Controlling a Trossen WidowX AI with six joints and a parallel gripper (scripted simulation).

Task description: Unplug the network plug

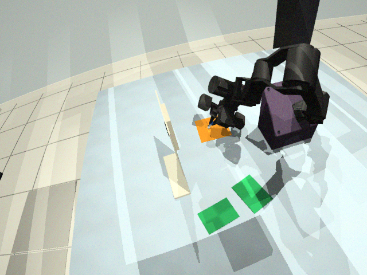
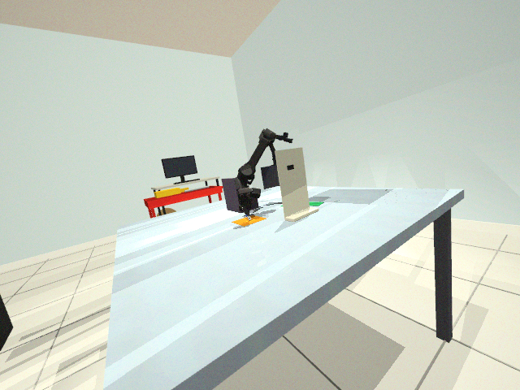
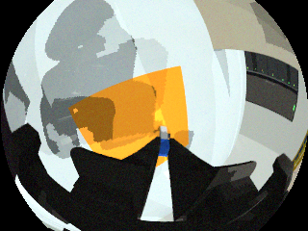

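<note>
Right now the orange square patch is 1 cm behind my gripper tip and 2 cm below it. The rest, counted from my gripper tip: blue network plug (right at my gripper tip); beige panel (17 cm ahead, 15 cm to the left, 11 cm above).
</note>
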